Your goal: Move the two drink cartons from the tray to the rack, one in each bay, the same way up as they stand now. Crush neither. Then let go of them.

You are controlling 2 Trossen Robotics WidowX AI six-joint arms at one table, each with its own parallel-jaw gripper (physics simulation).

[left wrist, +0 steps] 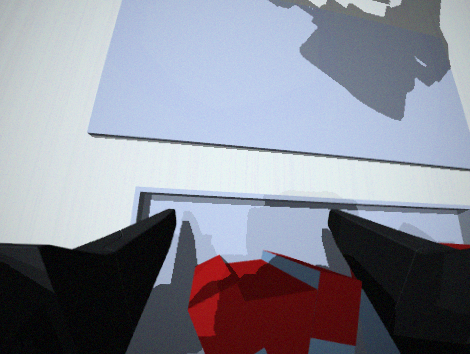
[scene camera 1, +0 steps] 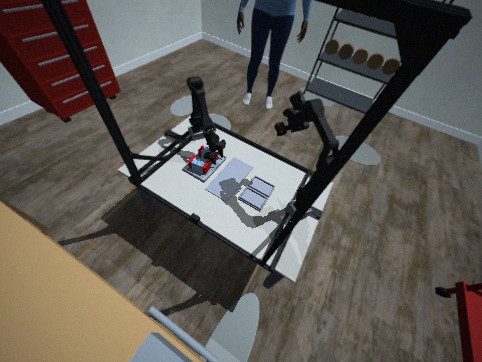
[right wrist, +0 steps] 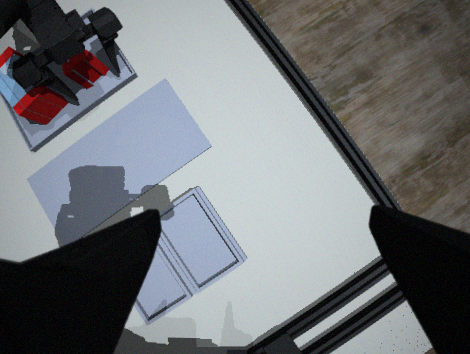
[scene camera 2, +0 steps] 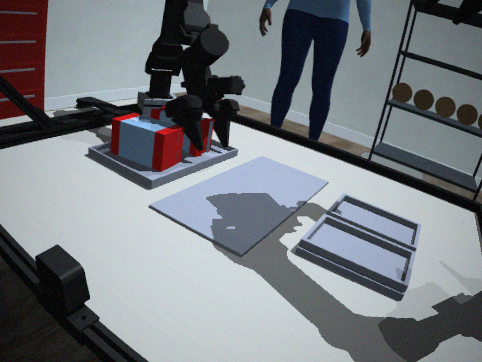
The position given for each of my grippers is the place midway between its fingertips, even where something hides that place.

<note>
My right gripper (right wrist: pixel 264 218) is open and holds nothing. Further things: my left gripper (scene camera 2: pixel 214 148) and a flat grey mat (left wrist: pixel 342 86).
My left gripper is seen too in the left wrist view (left wrist: pixel 252 216) and in the right wrist view (right wrist: pixel 98 86).
</note>
